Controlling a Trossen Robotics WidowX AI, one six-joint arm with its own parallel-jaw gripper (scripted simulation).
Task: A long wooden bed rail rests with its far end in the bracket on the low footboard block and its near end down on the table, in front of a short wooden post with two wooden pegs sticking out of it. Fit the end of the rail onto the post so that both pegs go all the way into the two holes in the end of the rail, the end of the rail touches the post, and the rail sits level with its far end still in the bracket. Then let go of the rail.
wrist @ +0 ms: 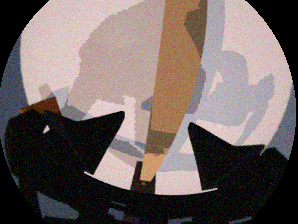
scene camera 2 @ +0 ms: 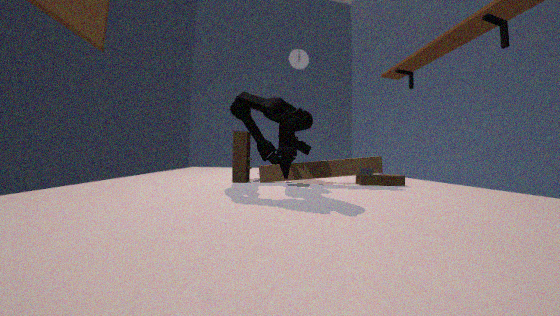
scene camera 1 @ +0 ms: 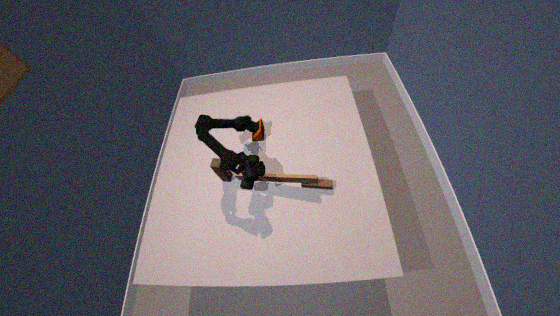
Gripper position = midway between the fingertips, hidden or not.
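Wooden rail [scene camera 2: 342,167] in sight. My gripper [scene camera 2: 286,176] [wrist: 157,120]: open, empty, visible in scene camera 2 and the wrist view.
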